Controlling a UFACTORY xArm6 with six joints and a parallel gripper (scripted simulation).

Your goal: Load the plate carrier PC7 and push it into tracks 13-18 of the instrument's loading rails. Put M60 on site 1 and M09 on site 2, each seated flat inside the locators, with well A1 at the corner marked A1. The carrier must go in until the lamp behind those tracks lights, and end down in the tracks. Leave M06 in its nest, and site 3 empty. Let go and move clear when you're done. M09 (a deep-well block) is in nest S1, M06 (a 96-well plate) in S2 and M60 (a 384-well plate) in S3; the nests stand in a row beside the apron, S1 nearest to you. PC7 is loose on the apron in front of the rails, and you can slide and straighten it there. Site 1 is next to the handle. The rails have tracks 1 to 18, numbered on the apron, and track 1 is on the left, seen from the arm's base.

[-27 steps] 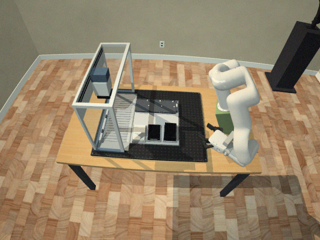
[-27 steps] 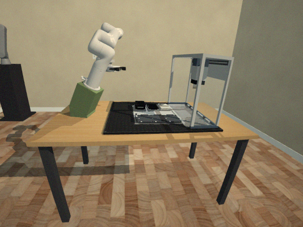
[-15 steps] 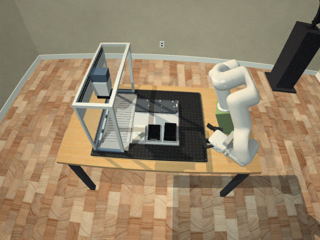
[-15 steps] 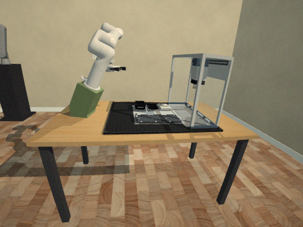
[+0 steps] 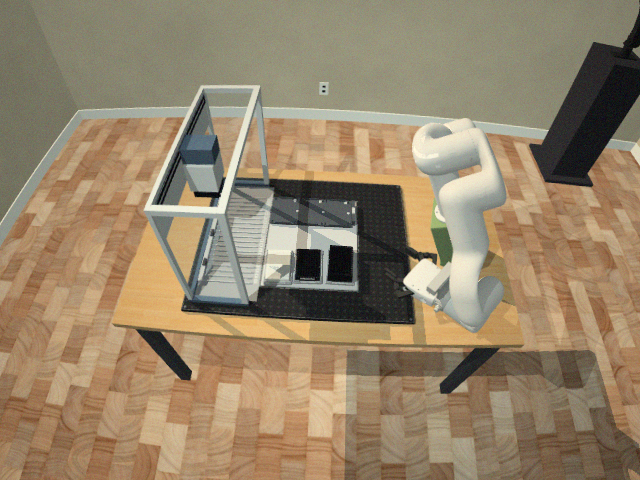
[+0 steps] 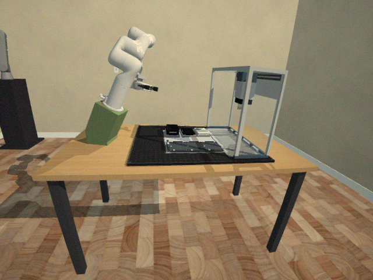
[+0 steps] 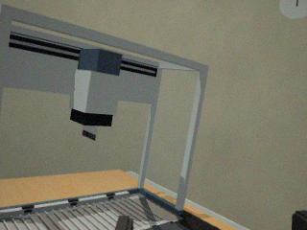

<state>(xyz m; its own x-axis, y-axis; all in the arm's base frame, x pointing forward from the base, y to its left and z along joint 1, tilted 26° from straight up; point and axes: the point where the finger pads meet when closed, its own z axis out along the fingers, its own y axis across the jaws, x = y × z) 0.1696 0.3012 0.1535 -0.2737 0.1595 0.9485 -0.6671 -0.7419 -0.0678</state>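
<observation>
Right now my hand is 30 cm above the nest S1, 16 cm to the left of it and 14 cm short of it. Round my hand: plate nest 37 cm ahead, 30 cm below, 15 cm to the right; apron 30 cm below, 28 cm to the right, 25 cm ahead; black 96-well plate 28 cm below, 26 cm ahead, 16 cm to the right.
</observation>
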